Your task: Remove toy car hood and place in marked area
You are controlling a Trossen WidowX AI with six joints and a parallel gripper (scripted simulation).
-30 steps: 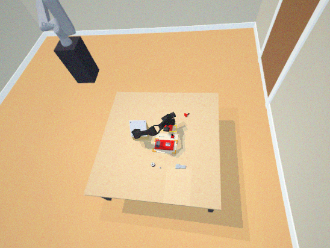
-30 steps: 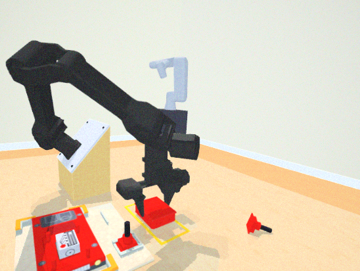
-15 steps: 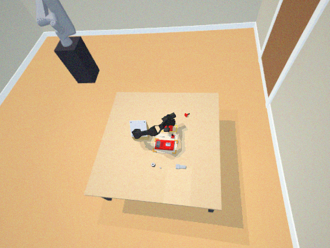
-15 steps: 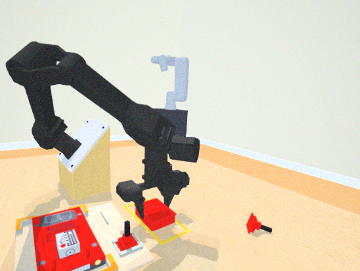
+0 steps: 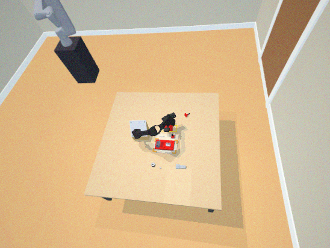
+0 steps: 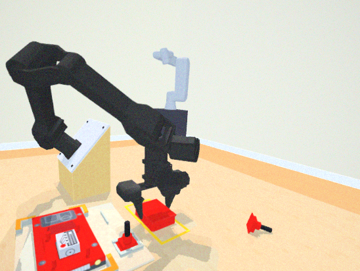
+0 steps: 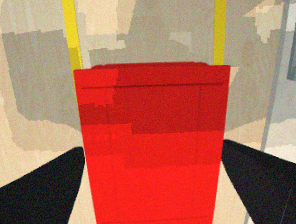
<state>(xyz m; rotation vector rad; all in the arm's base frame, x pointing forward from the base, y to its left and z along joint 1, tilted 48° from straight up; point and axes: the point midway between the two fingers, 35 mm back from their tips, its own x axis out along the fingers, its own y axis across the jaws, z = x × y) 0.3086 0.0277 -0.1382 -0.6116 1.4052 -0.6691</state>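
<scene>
Right now the hood is right at my gripper tip.
</scene>
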